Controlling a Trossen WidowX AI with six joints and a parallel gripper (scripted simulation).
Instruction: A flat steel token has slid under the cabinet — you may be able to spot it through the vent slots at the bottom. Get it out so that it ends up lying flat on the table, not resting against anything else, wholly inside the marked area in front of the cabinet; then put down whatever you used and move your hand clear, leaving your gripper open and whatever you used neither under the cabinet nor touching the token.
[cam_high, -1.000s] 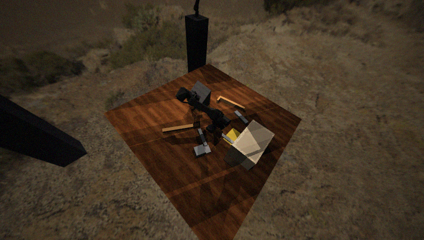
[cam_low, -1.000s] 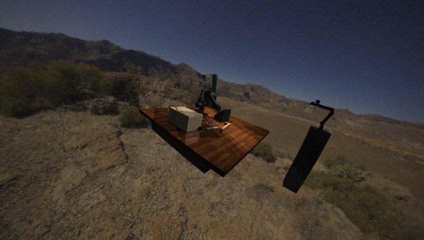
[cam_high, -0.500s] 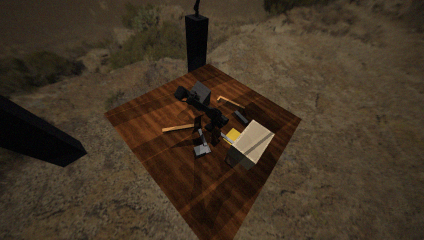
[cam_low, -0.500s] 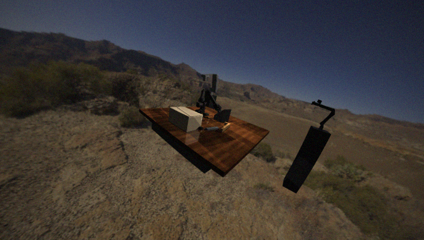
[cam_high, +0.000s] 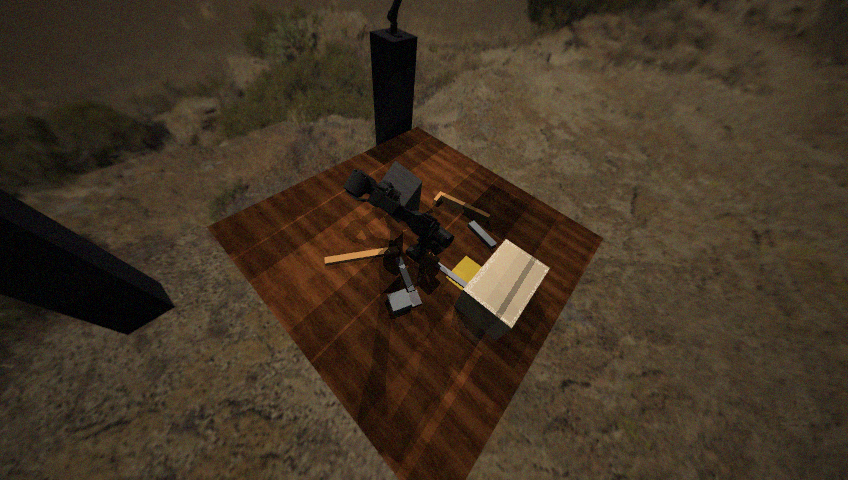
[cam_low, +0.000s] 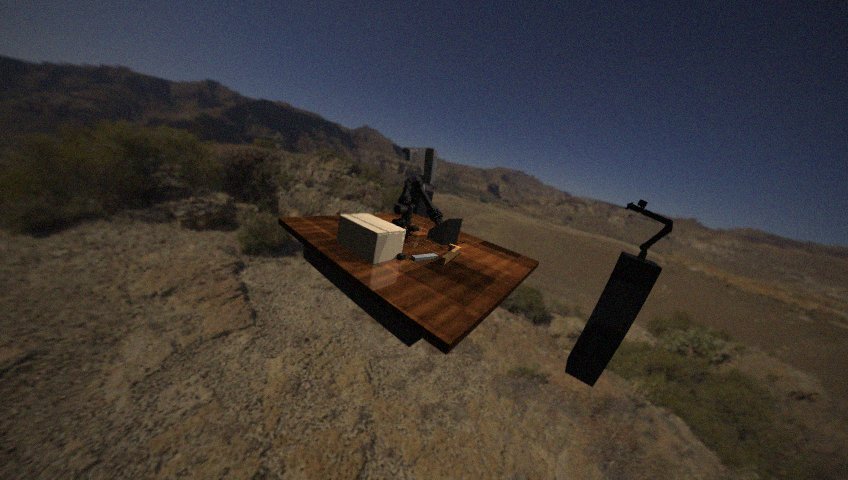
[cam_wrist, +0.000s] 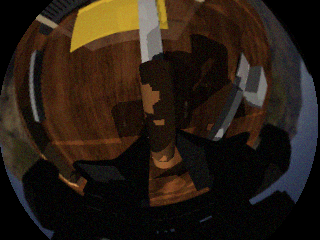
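The grey scraper is 60 mm ahead of my gripper tip and 150 mm to the right of it. Also, from my gripper tip: wooden stick (180 mm behind, 190 mm to the right); grey block (80 mm ahead, 230 mm to the right, 10 mm above); grey bar (120 mm ahead, 280 mm to the left).
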